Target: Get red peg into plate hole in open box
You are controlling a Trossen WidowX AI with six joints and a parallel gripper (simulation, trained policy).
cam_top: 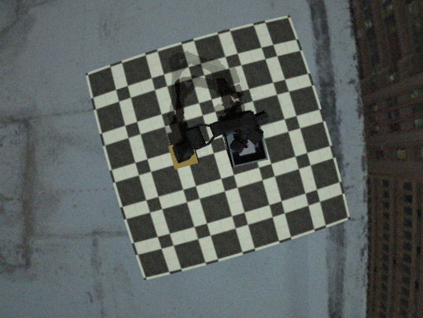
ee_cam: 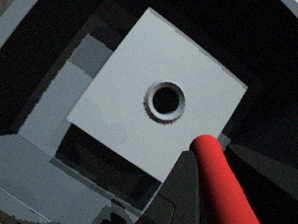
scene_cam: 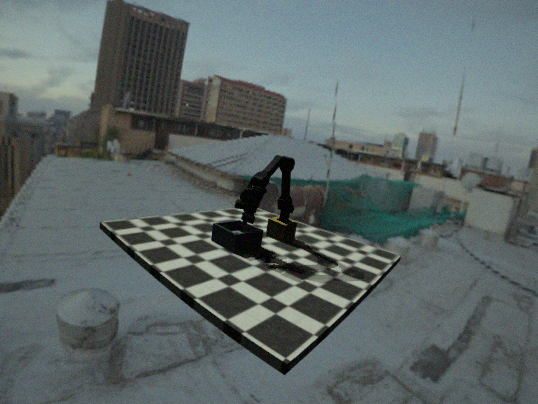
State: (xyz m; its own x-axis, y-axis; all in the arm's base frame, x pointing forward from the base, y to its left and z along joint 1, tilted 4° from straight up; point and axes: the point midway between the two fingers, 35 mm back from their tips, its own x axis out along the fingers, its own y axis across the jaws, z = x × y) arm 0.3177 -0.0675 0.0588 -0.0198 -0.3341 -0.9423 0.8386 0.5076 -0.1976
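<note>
My gripper tip is 30 mm below the red peg and 10 mm to the right of it. The rest, counted from my gripper tip: plate: 70 mm below, 20 mm to the right, 10 mm ahead; dark box: 90 mm below, 20 mm to the right, 10 mm ahead.
</note>
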